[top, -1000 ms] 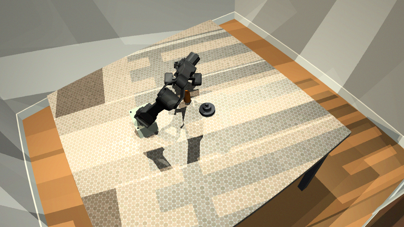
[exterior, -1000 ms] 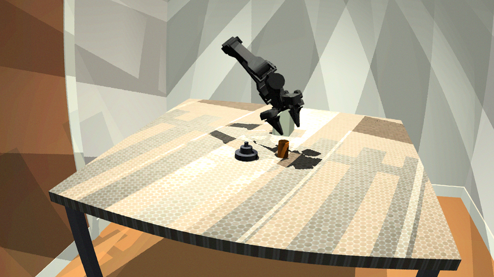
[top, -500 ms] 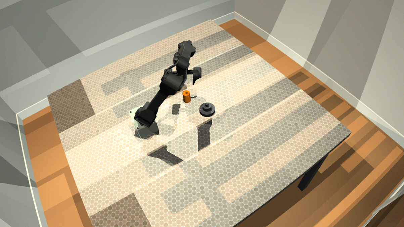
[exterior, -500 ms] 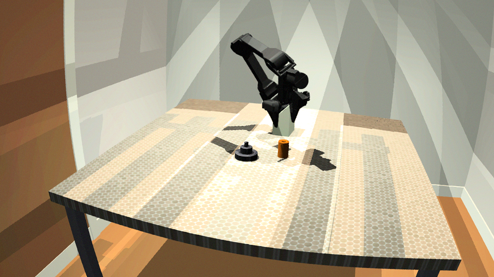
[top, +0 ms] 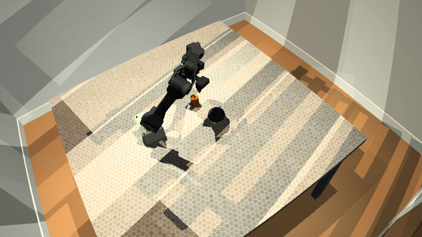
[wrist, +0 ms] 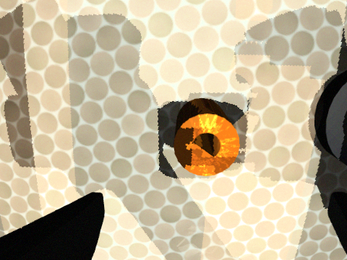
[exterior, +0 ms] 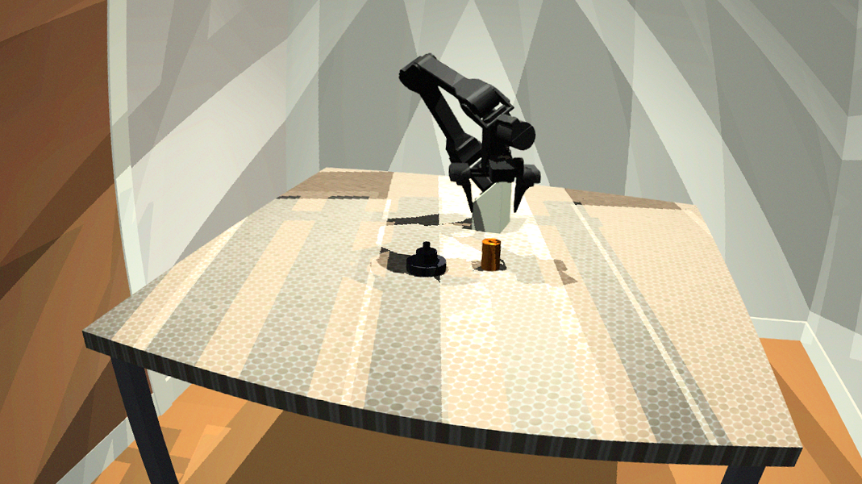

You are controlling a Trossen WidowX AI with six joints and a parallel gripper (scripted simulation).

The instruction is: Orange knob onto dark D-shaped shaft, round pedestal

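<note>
Right now the orange knob is 9 cm below my gripper tip. Also, from my gripper tip: dark round pedestal 13 cm to the right, 9 cm below, 5 cm ahead.
</note>
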